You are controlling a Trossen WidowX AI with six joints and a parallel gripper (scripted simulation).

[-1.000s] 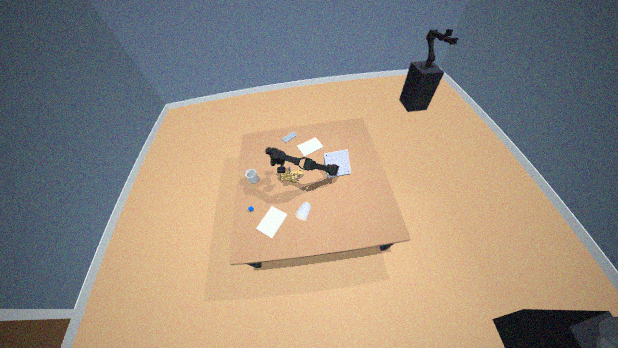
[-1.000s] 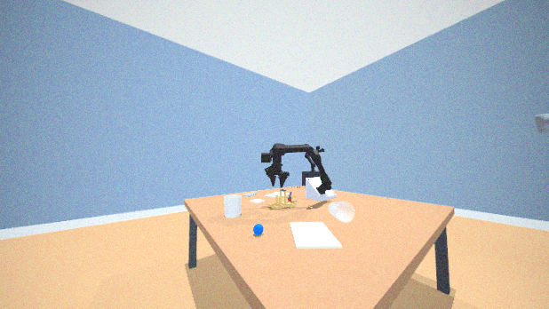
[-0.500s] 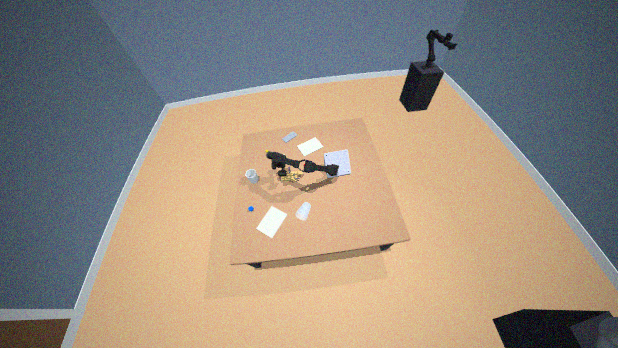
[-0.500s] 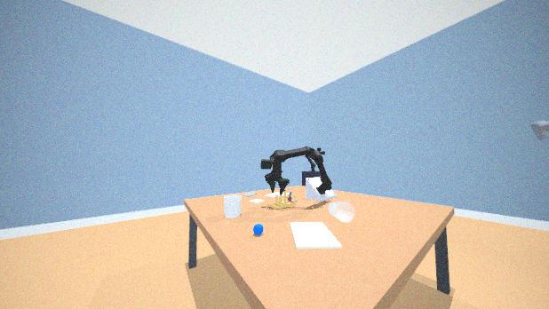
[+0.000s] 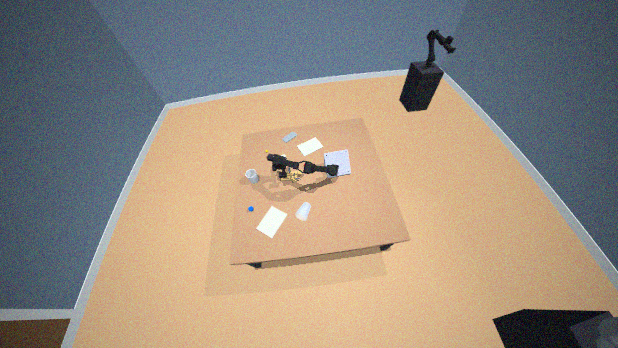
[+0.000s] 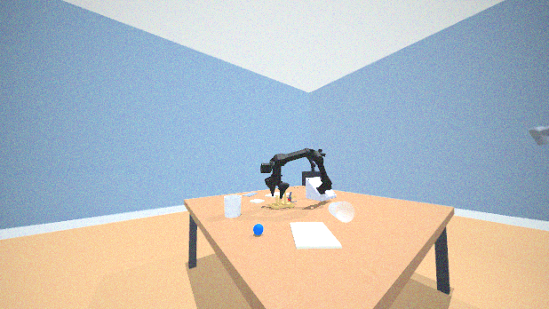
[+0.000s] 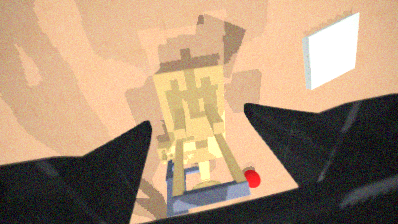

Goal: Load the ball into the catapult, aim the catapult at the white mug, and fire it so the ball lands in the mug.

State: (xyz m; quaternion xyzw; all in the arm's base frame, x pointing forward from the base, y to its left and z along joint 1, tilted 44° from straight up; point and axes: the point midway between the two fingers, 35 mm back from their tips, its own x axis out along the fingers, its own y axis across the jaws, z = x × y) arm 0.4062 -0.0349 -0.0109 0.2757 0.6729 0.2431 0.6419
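My gripper tip is 180 mm past the red ball, 80 mm to the left of it and 40 mm above it. The rest, counted from my gripper tip: white mug 280 mm ahead, 20 mm to the right, 30 mm below; then catapult 70 mm behind, 30 mm to the left, 10 mm below; then small white card 20 mm ahead, 210 mm to the right, 50 mm below.
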